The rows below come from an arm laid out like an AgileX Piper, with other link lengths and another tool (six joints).
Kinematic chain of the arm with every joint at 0, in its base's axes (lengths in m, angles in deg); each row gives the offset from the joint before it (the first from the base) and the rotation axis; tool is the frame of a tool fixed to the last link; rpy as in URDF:
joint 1: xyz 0 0 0.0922 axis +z
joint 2: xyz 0 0 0 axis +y
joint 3: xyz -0.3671 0 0.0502 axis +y
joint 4: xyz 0.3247 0 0.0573 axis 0.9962 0 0.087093
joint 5: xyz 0 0 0 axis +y
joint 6: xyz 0.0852 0 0.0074 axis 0.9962 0 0.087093
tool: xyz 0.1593 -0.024 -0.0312 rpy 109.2 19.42 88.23
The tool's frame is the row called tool.
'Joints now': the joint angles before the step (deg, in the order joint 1, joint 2, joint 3, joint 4, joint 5, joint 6). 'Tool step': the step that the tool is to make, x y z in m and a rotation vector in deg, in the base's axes. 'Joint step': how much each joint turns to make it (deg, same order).
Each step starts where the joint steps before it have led.
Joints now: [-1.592, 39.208, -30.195, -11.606, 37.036, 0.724]
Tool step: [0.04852, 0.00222, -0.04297, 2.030, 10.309, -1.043]
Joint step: [0.001, 17.618, -3.498, -0.119, -3.540, 2.483]
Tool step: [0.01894, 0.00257, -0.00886, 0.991, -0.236, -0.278]
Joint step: [-0.003, 3.913, -0.606, 0.002, -3.458, 1.210]
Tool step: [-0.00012, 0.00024, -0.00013, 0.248, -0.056, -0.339]
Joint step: [0.002, 0.001, 0.000, -0.044, -0.002, 0.463]
